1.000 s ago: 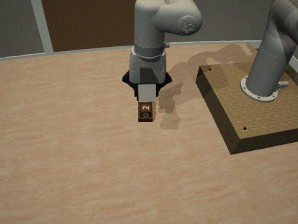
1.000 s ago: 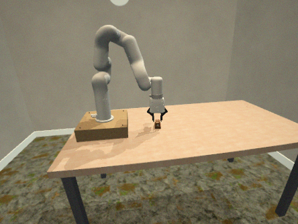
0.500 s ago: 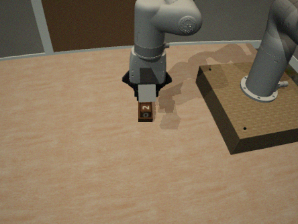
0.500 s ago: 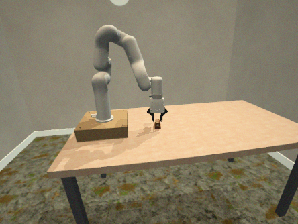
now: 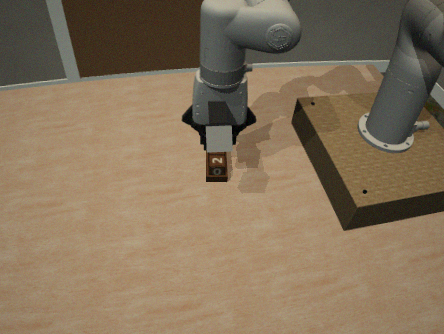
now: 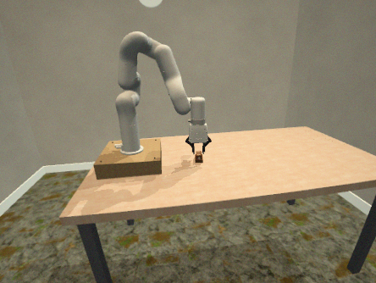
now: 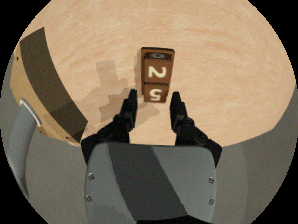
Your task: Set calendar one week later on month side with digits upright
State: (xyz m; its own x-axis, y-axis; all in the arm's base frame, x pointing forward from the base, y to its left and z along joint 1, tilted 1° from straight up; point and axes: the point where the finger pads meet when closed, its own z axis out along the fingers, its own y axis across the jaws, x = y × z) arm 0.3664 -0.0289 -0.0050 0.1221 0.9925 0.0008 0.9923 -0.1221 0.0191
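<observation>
My gripper is now 1 cm short of the cube, 3 cm to the right of it and 4 cm above it. Round my hand: brown tray (2 cm to the left, 6 cm below).
</observation>
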